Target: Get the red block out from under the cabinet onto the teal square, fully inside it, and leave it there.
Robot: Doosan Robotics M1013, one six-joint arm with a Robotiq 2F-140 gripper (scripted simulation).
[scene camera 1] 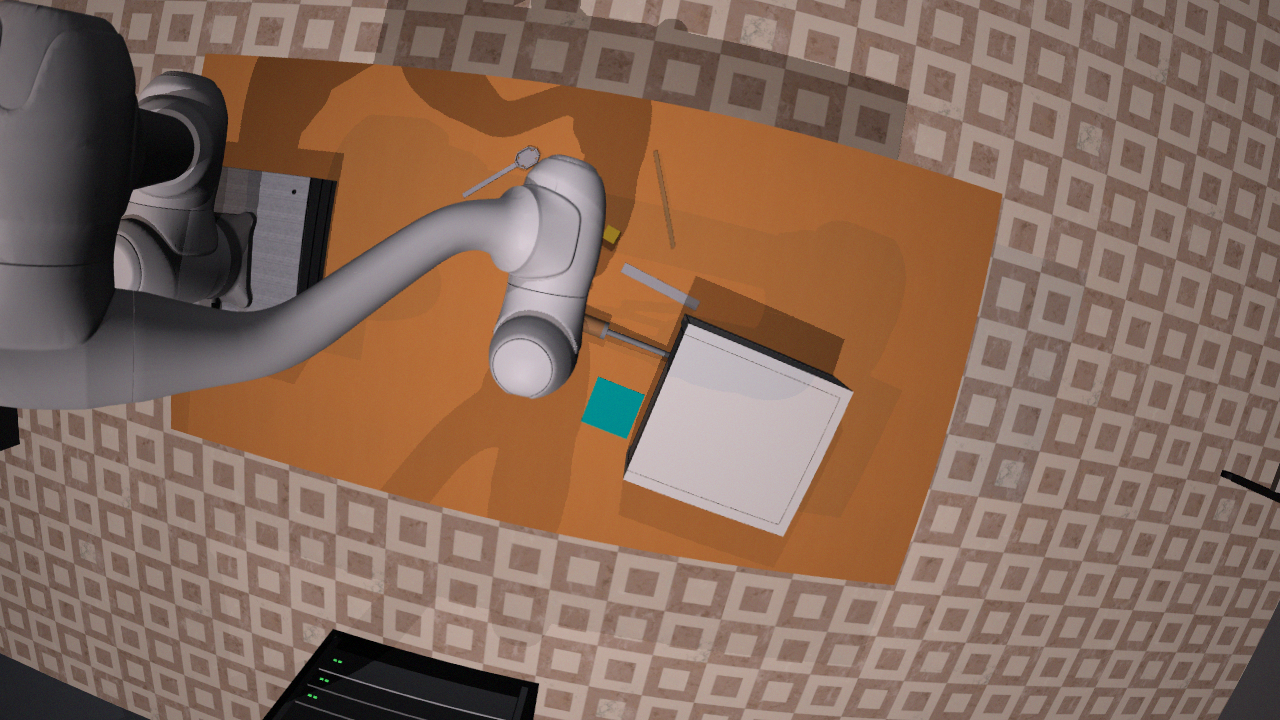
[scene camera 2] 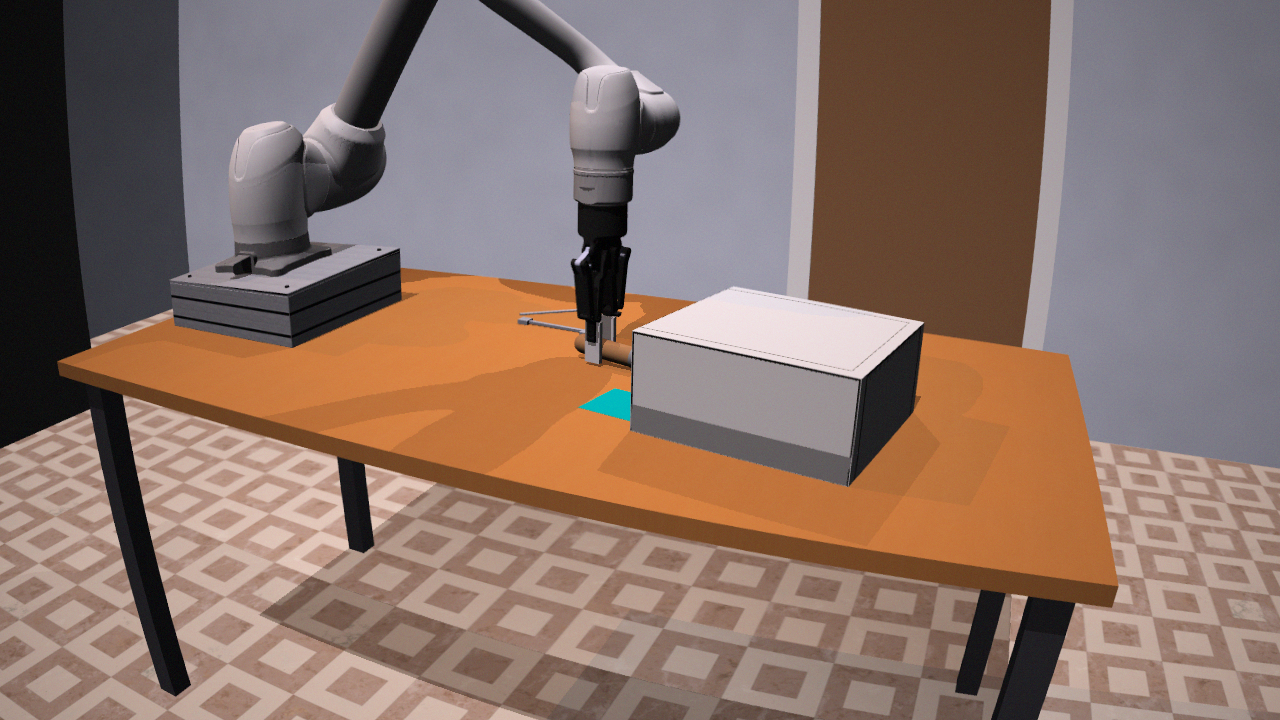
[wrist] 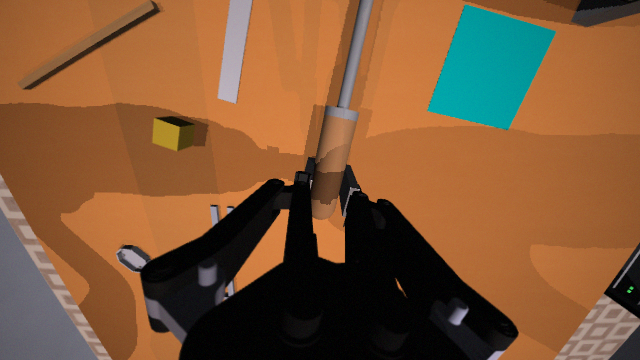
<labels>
same spot on teal square: point(scene camera 2: 616, 403) = point(scene camera 1: 606, 407)
</labels>
